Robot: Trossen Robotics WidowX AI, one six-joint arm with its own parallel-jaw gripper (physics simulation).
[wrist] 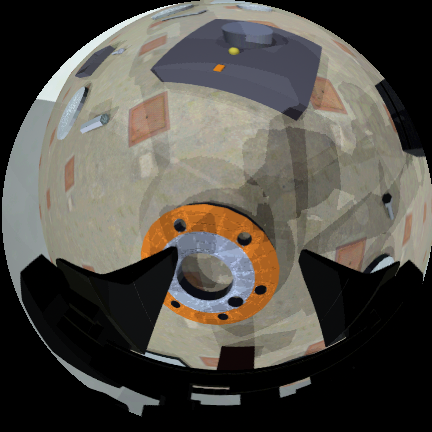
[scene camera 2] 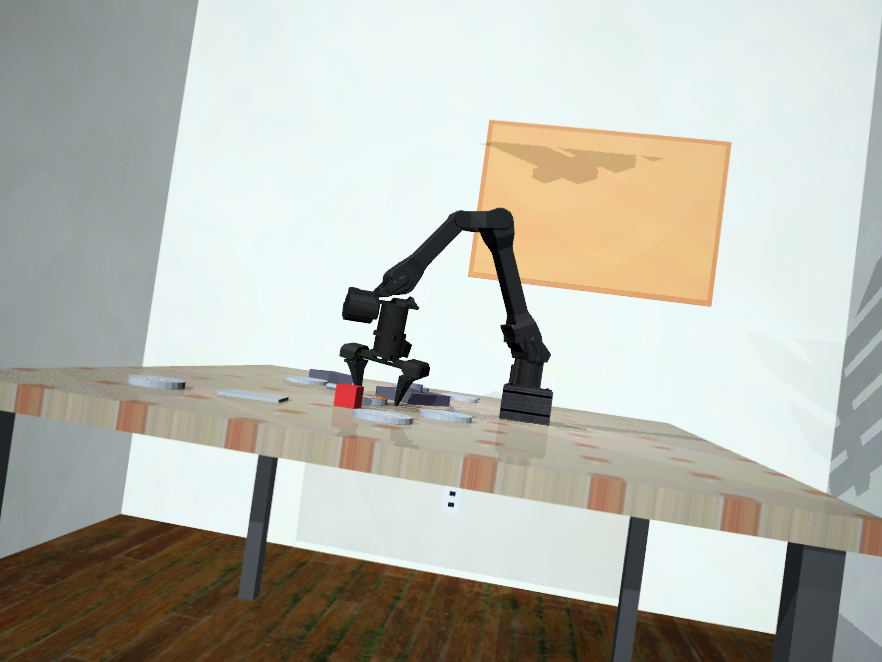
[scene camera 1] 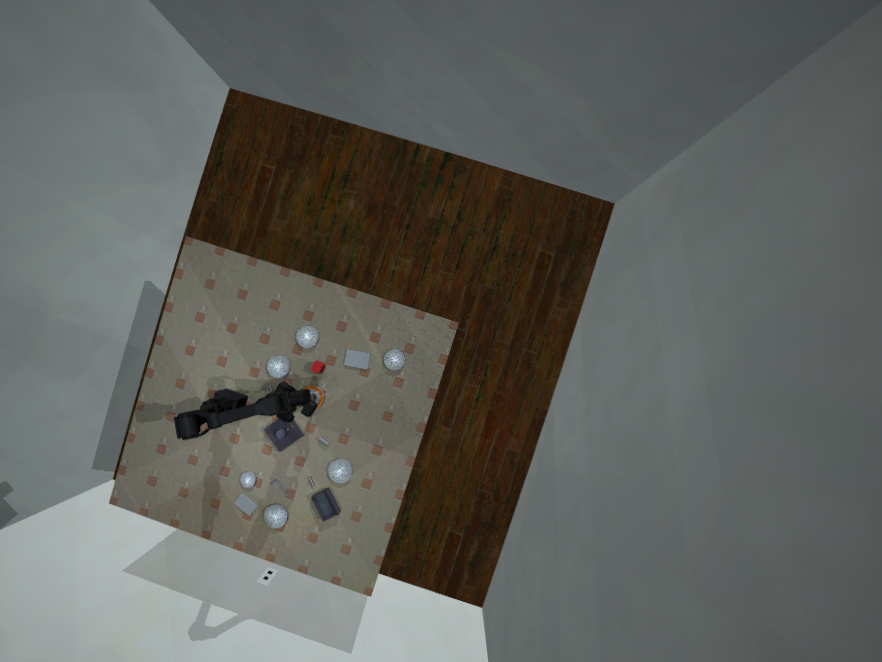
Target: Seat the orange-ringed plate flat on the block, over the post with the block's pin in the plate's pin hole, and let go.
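Where they show: gripper, fingertip midpoint: (wrist: pixel 241 255) (scene camera 2: pixel 376 399); arm's base, link origin: (scene camera 2: pixel 525 387) (scene camera 1: pixel 224 406).
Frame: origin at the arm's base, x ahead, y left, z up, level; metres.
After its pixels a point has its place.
Observation:
The orange-ringed plate (scene camera 1: pixel 322 398) @(z -0.059, x 0.390, y 0.111 m) (wrist: pixel 265 267) @(z -0.060, x 0.298, y 0.104 m) lies flat on the table, its silver inner ring around a large centre hole; a small pin hole (wrist: pixel 235 301) @(z -0.067, x 0.326, y 0.135 m) is in the silver part. My gripper (scene camera 2: pixel 378 395) @(z -0.065, x 0.312, y 0.093 m) (wrist: pixel 241 255) @(z -0.065, x 0.312, y 0.093 m) is open, fingers wide apart and pointing down low over the plate. In the wrist view the left fingertip overlaps the plate's left side and the right fingertip is outside its right edge. The dark block (scene camera 1: pixel 284 444) @(z -0.048, x 0.269, y -0.124 m) (scene camera 2: pixel 428 399) @(z -0.059, x 0.211, y -0.028 m) (wrist: pixel 285 92) @(z -0.048, x 0.255, y -0.001 m) stands apart from the plate, with a round post (scene camera 1: pixel 280 433) @(z -0.031, x 0.249, y -0.072 m) (wrist: pixel 247 35) @(z -0.032, x 0.257, y -0.058 m), a yellow pin (wrist: pixel 233 51) @(z -0.045, x 0.272, y -0.051 m) and an orange mark (wrist: pixel 219 68) @(z -0.047, x 0.288, y -0.033 m).
A red cube (scene camera 1: pixel 318 367) @(z -0.032, x 0.355, y 0.247 m) (scene camera 2: pixel 348 396) @(z -0.052, x 0.344, y 0.263 m) (wrist: pixel 236 357) @(z -0.053, x 0.343, y 0.223 m) stands near the plate. Silver discs (scene camera 1: pixel 277 366) @(z -0.063, x 0.160, y 0.205 m) (scene camera 1: pixel 307 336) @(z -0.063, x 0.266, y 0.364 m) (scene camera 1: pixel 340 470) @(z -0.064, x 0.533, y -0.188 m), a grey slab (scene camera 1: pixel 356 358) @(z -0.067, x 0.500, y 0.315 m), a dark tray (scene camera 1: pixel 325 504) @(z -0.070, x 0.496, y -0.358 m) and a small bolt (scene camera 1: pixel 323 441) @(z -0.061, x 0.433, y -0.077 m) (wrist: pixel 94 123) @(z -0.061, x 0.421, y -0.069 m) lie around on the table.

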